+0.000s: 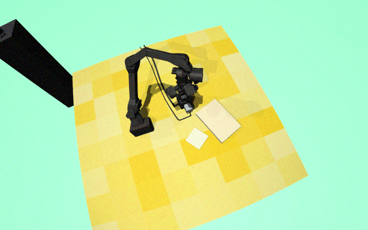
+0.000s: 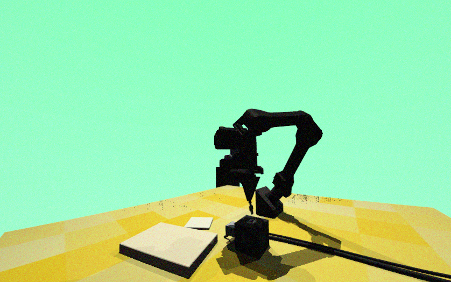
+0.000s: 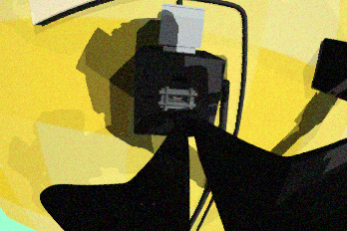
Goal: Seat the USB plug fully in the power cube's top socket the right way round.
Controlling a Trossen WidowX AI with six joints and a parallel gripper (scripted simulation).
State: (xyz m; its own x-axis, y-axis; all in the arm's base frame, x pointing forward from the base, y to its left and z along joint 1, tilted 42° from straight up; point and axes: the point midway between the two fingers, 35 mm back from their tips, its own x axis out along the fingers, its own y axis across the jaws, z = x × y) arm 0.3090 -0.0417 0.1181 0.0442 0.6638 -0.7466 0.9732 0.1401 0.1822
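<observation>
My gripper tip is 20 mm above the USB plug. From my gripper tip the other things lie so: beige box: 190 mm to the right, 150 mm ahead, 120 mm below; pad: 240 mm to the right, 130 mm below, 20 mm behind; USB socket: 70 mm below, 10 mm to the left.
</observation>
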